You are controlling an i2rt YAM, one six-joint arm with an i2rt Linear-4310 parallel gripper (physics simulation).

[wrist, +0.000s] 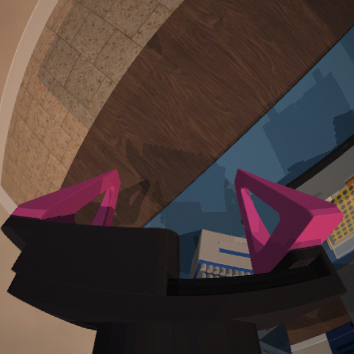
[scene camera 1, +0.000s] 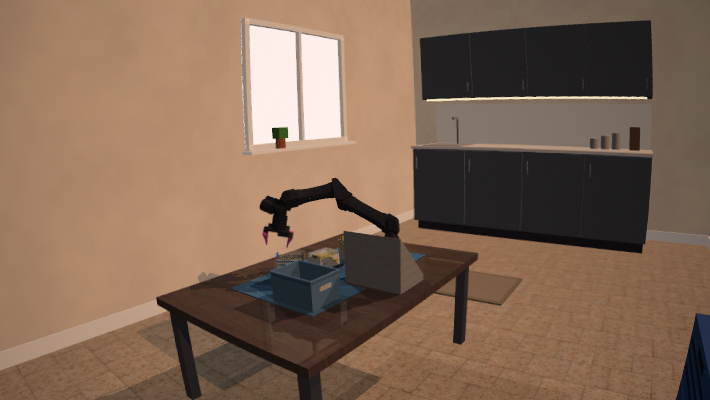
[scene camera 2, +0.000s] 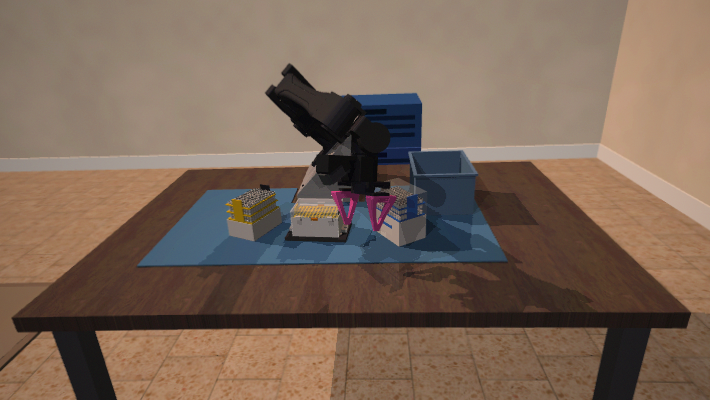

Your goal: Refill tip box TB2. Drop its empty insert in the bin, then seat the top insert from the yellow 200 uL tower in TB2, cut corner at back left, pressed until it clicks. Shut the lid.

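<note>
My gripper [scene camera 1: 277, 246] [scene camera 2: 362, 226] [wrist: 176, 175] is open and empty, with pink fingers pointing down. In the scene camera 2 view it appears between the tip box and the blue tower, overlapping the tower's left edge. The white tip box [scene camera 1: 324, 257] [scene camera 2: 316, 227] has a yellow insert [scene camera 2: 316, 212] [wrist: 344, 220] inside and stands on a black base [scene camera 2: 315, 238]. No TB2 label is readable, and the lid's state is hard to tell. The yellow tower [scene camera 2: 252, 212] stands left of the box, with stacked inserts on a white base. The grey-blue bin [scene camera 1: 300, 292] [scene camera 2: 442, 190] stands at the back right.
The blue tower [scene camera 1: 290, 259] [scene camera 2: 406, 229] [wrist: 222, 247] stands right of the tip box in the scene camera 2 view. A blue mat [scene camera 1: 250, 288] [scene camera 2: 185, 250] [wrist: 240, 162] lies under these things on the wooden table [scene camera 1: 280, 340] [scene camera 2: 300, 295]. A grey wedge-shaped block [scene camera 1: 372, 262] stands by the arm's base.
</note>
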